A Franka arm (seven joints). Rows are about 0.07 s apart.
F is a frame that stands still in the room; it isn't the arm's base.
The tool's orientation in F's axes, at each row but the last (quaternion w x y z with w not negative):
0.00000, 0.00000, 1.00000, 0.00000
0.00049, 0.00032, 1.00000, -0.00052
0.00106, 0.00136, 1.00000, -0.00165
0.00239, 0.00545, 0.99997, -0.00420
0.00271, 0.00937, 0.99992, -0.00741
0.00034, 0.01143, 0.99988, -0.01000
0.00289, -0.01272, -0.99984, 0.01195
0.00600, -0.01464, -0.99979, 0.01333
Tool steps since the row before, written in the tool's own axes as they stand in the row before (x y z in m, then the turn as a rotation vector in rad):
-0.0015, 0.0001, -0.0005, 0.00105, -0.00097, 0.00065
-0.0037, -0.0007, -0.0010, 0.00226, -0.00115, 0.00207
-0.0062, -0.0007, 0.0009, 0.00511, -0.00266, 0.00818
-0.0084, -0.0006, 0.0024, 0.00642, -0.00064, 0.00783
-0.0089, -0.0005, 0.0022, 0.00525, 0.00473, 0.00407
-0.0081, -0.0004, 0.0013, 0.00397, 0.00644, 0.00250
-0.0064, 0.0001, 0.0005, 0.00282, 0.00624, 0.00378
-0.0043, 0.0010, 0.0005, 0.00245, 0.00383, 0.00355
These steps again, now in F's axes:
0.0015, 0.0001, 0.0005, -0.00105, -0.00097, -0.00065
0.0037, -0.0007, 0.0010, -0.00226, -0.00115, -0.00207
0.0062, -0.0007, -0.0009, -0.00510, -0.00267, -0.00818
0.0084, -0.0007, -0.0024, -0.00639, -0.00064, -0.00786
0.0089, -0.0007, -0.0021, -0.00514, 0.00477, -0.00417
0.0081, -0.0006, -0.0013, -0.00382, 0.00648, -0.00263
0.0064, -0.0001, -0.0005, -0.00268, 0.00622, -0.00391
0.0043, 0.0009, -0.0006, -0.00238, 0.00381, -0.00362

